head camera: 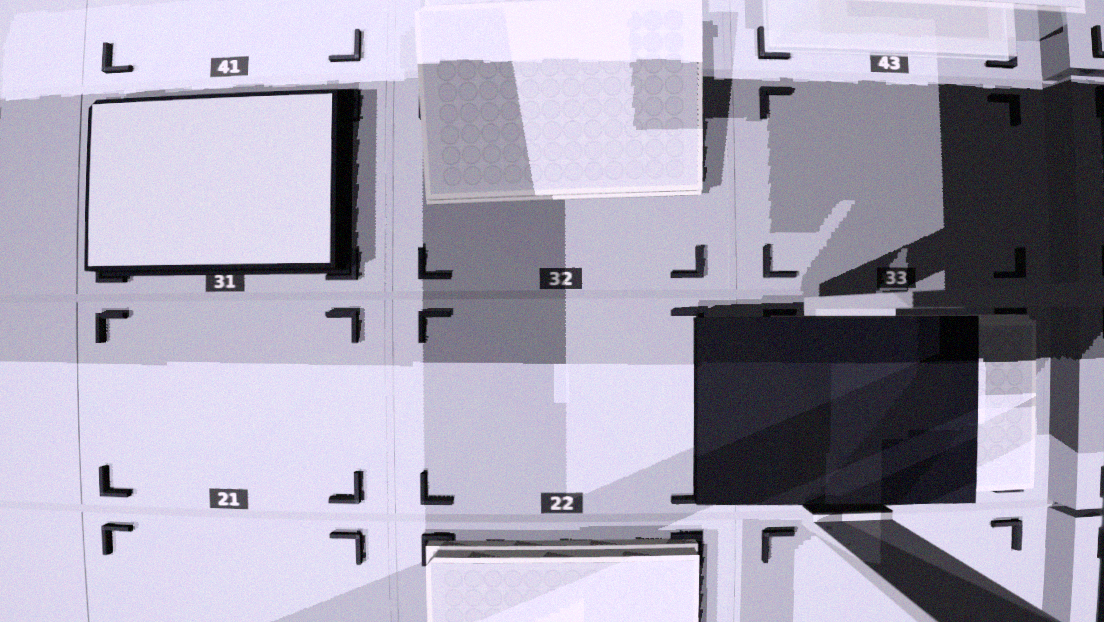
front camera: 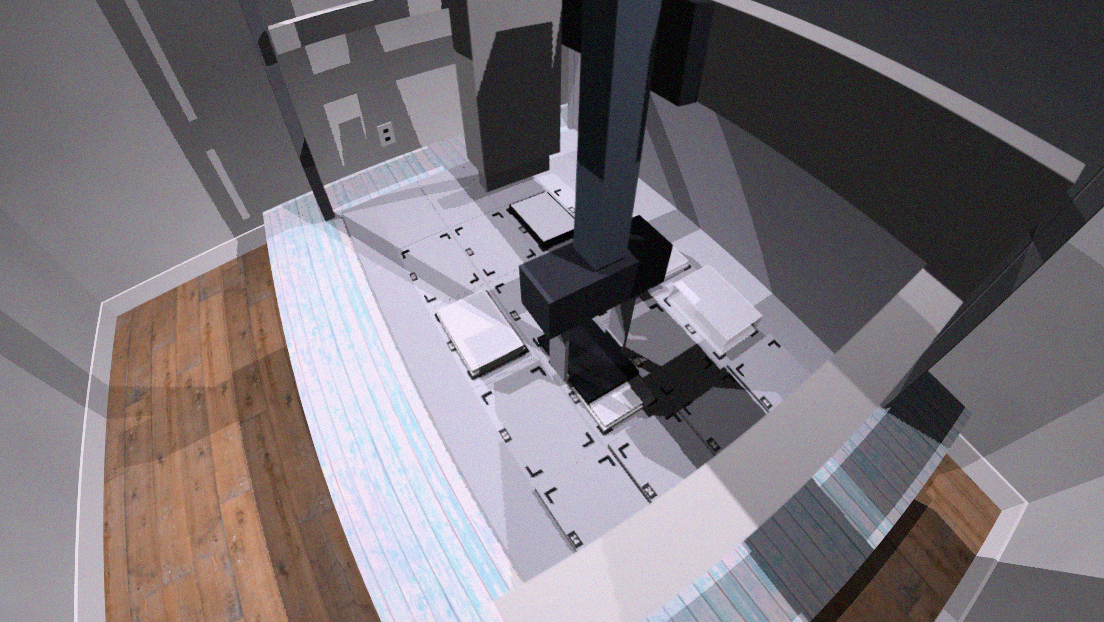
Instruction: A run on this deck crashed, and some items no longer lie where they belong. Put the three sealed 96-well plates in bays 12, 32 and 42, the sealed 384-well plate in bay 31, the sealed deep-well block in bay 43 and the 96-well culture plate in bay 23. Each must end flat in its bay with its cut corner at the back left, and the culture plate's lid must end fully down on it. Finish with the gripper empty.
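Places are measured from the robot's base along level axes (x ahead, y left, z up), in centimetres.
Pixels of known places: gripper, between the fingertips: [head camera: 842,411] [front camera: 587,355]; robot's base, origin of its link: [front camera: 403,253].
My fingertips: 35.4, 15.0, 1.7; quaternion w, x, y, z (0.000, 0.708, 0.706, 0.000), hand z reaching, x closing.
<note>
Ahead of a thing's pixels: the offset from my fingertips to its top centre, as dx, dy, dz.
In bay 23 stands the clear 96-well culture plate @[+3.8, +0.0, -0.3] [front camera: 614,407] [head camera: 1006,432]. Its black lid @[-0.2, +0.0, +0.5] [front camera: 598,370] [head camera: 772,417] lies shifted left, leaving a right strip uncovered. My gripper [front camera: 592,363] [head camera: 847,409] is low over it, its jaws shut on the lid's long edges. A black-bodied, white-sealed plate @[-29.0, +10.7, -0.3] [front camera: 543,217] [head camera: 210,181], apparently the 384-well, is at bay 31. A pale 96-well plate @[-12.6, +13.9, +1.1] [head camera: 563,123] lies slightly turned across bays 32 and 42. Another @[-12.6, -10.7, -0.3] [front camera: 480,330] [head camera: 563,591] is at bay 12; stacking is unclear. The pale deep-well block @[+3.8, +21.4, +2.5] [front camera: 714,305] [head camera: 888,27] is around bay 43.
The parked pipetting stage [front camera: 517,100] stands at the back left. The gantry column [front camera: 610,139] hides part of the deck in the front view. A pale front rail [front camera: 695,502] crosses the near side. Black corner brackets and number labels mark the bays.
</note>
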